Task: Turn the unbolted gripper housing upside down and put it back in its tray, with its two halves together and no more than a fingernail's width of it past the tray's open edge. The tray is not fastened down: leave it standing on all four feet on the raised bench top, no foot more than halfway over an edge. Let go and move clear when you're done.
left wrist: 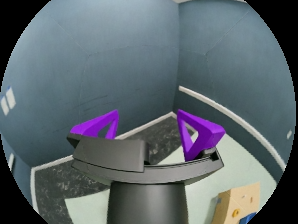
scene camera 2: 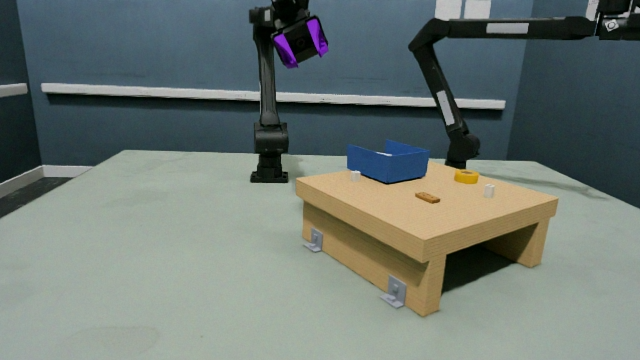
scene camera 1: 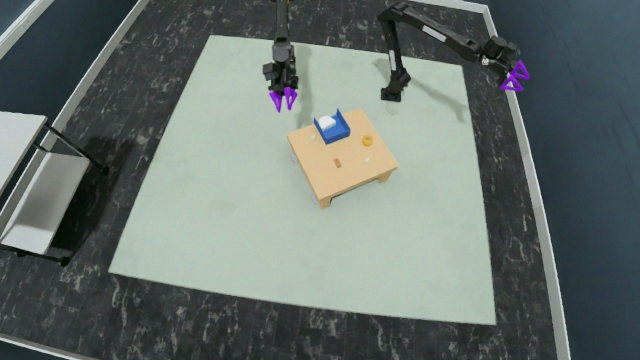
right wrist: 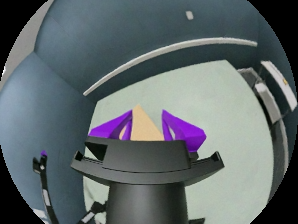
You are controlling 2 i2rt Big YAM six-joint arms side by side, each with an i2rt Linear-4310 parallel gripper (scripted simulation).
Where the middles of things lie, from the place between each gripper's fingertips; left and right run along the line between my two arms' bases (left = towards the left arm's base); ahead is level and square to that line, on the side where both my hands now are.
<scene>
Now: the blue tray [scene camera 2: 407,162] 11 cm behind my right hand [scene camera 2: 308,59], 19 cm to the left of it and 23 cm below it.
My left gripper is now 130 mm short of the blue tray, 750 mm to the left of it and 330 mm above it.
</scene>
